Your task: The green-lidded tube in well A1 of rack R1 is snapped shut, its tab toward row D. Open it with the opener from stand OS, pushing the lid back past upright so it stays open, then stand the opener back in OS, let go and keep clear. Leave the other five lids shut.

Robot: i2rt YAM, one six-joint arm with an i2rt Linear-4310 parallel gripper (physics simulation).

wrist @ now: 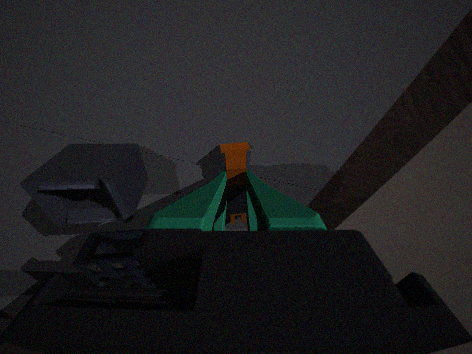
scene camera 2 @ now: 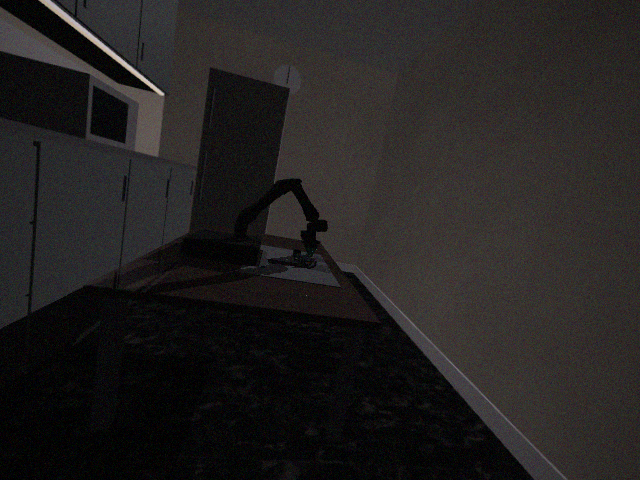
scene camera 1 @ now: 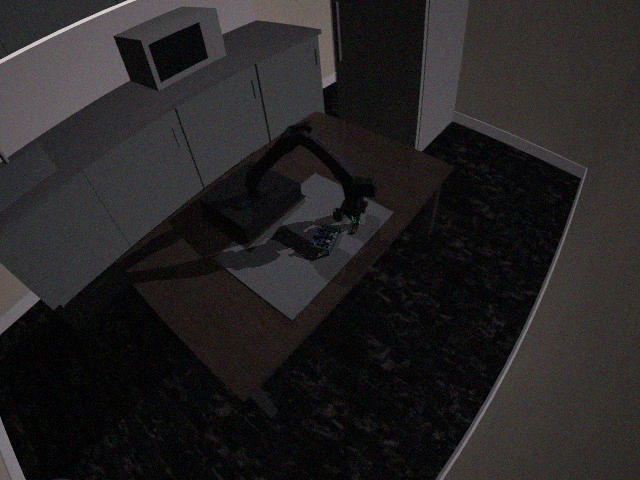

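Seen in the pictures: gripper, between the fingertips: [wrist: 236, 176] [scene camera 1: 356, 223]; arm's base, origin of its link: [scene camera 2: 239, 238] [scene camera 1: 256, 195].
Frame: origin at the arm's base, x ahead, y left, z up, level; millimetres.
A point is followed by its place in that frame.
My gripper [wrist: 236, 176] {x 371, y 249, z -74 mm} [scene camera 1: 354, 221] {x 371, y 249, z -74 mm} [scene camera 2: 309, 250] {x 371, y 249, z -74 mm} has its green fingers shut on the orange opener [wrist: 234, 156] {x 358, y 266, z -69 mm}, whose top sticks out past the fingertips. It hangs low over the grey mat [scene camera 1: 289, 289] {x 442, y -153, z -79 mm}, just right of rack R1 [scene camera 1: 321, 238] {x 352, y 76, z -48 mm} [scene camera 2: 297, 262]. In the wrist view the rack [wrist: 110, 268] {x 310, y 131, z -48 mm} shows as a dark shape at the lower left. The scene is very dim. I cannot make out the green lid in well A1 or whether it is shut. Stand OS is hidden behind the fingers and the opener.
The arm's dark base block [scene camera 1: 258, 204] {x 60, y -27, z 3 mm} stands on the brown table [scene camera 1: 216, 330] {x 409, y -465, z -81 mm} left of the mat. The table's right edge [scene camera 1: 413, 216] {x 493, y 473, z -96 mm} is close to the gripper. Cabinets with a microwave [scene camera 1: 168, 46] run along the back.
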